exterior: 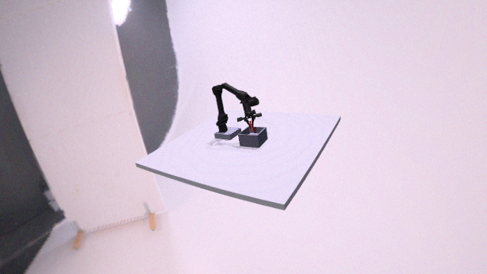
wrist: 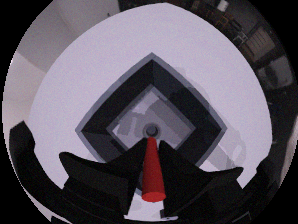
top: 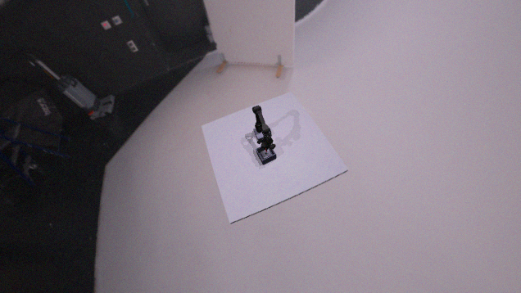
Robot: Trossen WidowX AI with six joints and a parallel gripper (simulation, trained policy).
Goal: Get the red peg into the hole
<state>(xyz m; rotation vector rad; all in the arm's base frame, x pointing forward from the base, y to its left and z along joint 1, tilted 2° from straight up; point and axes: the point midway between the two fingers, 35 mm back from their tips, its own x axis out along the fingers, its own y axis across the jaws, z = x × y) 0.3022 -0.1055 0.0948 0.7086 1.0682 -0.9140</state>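
The red peg lies 10 mm behind my gripper tip, 10 mm to the left of it and 20 mm above it. Also, from my gripper tip: dark grey box (10 mm to the right, 90 mm below); then light grey plate (10 mm to the right, 70 mm below).
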